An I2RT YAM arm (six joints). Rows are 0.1 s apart.
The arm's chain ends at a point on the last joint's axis. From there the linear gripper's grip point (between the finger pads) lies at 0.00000 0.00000 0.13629 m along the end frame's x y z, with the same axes.
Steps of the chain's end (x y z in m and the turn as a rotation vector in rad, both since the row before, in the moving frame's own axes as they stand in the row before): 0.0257 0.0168 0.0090 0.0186 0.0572 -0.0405; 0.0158 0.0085 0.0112 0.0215 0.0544 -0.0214; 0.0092 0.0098 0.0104 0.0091 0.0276 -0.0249; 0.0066 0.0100 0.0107 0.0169 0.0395 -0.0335; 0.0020 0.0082 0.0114 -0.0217 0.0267 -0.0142
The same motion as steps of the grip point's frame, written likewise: 0.0334 0.0141 0.0088 0.0186 0.0572 -0.0405; 0.0232 0.0055 0.0110 0.0215 0.0544 -0.0214; 0.0129 0.0085 0.0103 0.0091 0.0276 -0.0249; 0.0119 0.0076 0.0106 0.0169 0.0395 -0.0335; 0.0057 0.0111 0.0113 -0.0217 0.0267 -0.0142
